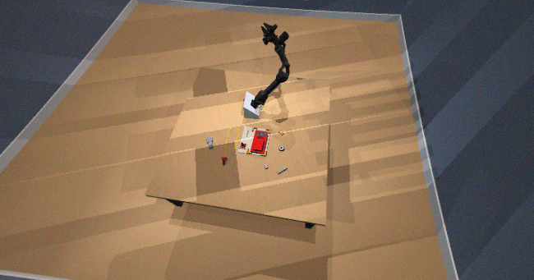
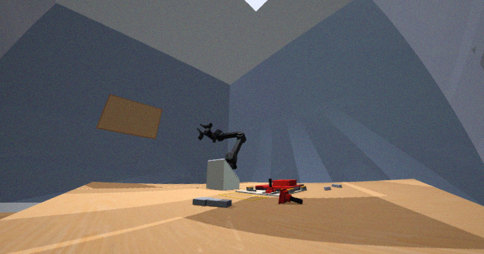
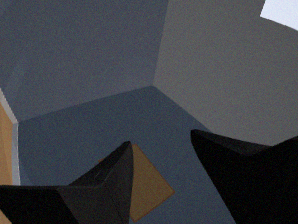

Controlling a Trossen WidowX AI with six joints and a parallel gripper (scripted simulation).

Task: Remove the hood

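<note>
The red hood is 82 cm ahead of my gripper tip, 48 cm below it and 11 cm to the left of it. From my gripper tip the other things lie so: black wheel 80 cm ahead, 51 cm below, 30 cm to the left.
</note>
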